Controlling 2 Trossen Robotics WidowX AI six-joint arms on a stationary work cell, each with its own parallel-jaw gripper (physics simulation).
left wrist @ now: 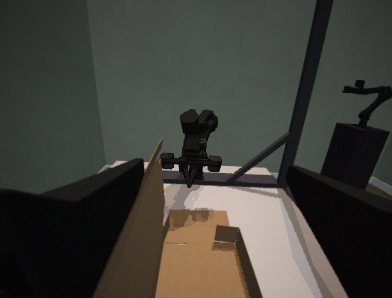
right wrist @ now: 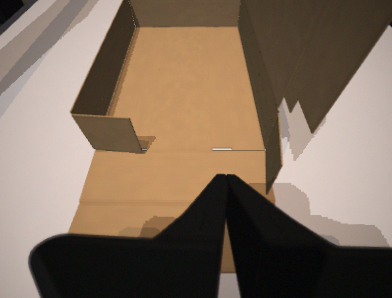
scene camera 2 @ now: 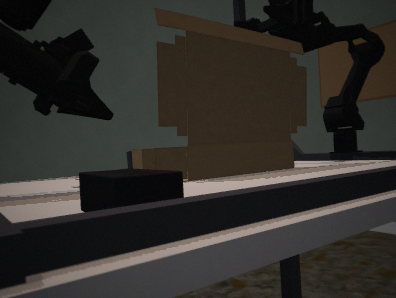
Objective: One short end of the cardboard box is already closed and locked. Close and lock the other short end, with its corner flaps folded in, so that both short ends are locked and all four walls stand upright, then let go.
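Frame: origin at the left arm's base, x ahead, y left, z up, level; metres.
Seen in the pictures: left gripper, between the fingertips: [left wrist: 216,168] [scene camera 2: 248,16]; right gripper, between the fingertips: [left wrist: 189,187] [right wrist: 224,183] [scene camera 2: 111,117]; left arm's base, origin of its link: [scene camera 2: 346,152].
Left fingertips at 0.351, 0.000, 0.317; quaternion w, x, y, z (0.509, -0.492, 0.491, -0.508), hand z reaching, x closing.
Note:
Pixels of each thing's top centre, then the offset from my left fingertips to it, as dx, dy, dz. "*": a spot on its surface instead.
- far short end, a spot on its surface: [right wrist: 187,14] * -0.032, -0.020, -0.313
- corner flap, a spot on its surface: [right wrist: 107,132] [left wrist: 226,232] * +0.247, -0.080, -0.301
- black block, centre of its top: [scene camera 2: 124,171] +0.433, +0.278, -0.301
- table's dark edge rail, a spot on its surface: [scene camera 2: 250,194] * +0.392, +0.380, -0.318
The cardboard box [scene camera 2: 240,157] [left wrist: 200,275] [right wrist: 190,85] lies open, its tall lid [scene camera 2: 237,90] [left wrist: 142,235] [right wrist: 320,55] standing up along one long side. In the right wrist view the far short end [right wrist: 187,14] stands upright. The near short-end flap [right wrist: 165,175] lies flat outward. One corner flap [right wrist: 107,132] [left wrist: 226,233] is folded inward across the end; the other corner flap [right wrist: 272,162] points straight outward. My right gripper [scene camera 2: 111,117] [left wrist: 189,187] [right wrist: 224,183] is shut and empty, above the flat flap. My left gripper is open and empty, high beside the lid.
A black block [scene camera 2: 131,191] stands near the table's dark edge rail [scene camera 2: 250,194] in the scene view. A dark frame post [left wrist: 306,90] with a diagonal brace rises at the right of the left wrist view. Another small arm [left wrist: 367,102] stands on a dark pedestal [left wrist: 352,155] beyond.

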